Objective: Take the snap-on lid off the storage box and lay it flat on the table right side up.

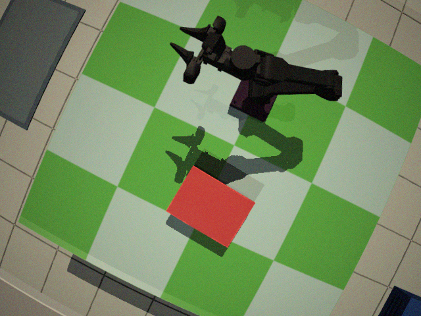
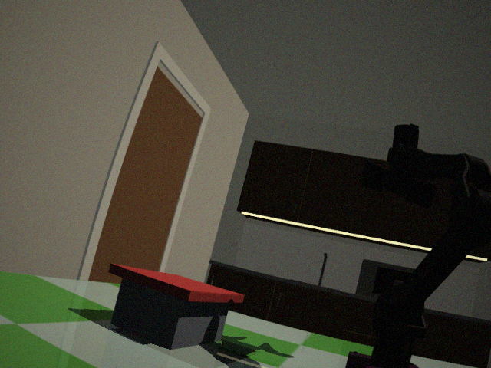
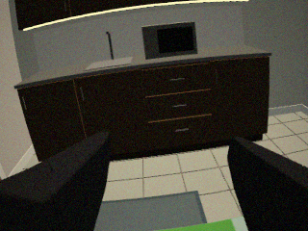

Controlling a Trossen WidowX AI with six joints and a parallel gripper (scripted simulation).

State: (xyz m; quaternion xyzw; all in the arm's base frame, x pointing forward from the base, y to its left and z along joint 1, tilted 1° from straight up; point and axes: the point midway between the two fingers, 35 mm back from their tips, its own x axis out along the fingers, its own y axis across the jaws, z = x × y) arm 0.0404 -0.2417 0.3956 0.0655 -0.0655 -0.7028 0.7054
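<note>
The flat red lid lies 38 cm ahead of my gripper tip, 30 cm to the left of it and 34 cm below it. Also, from my gripper tip: grey storage box (38 cm ahead, 30 cm to the left, 40 cm below).
</note>
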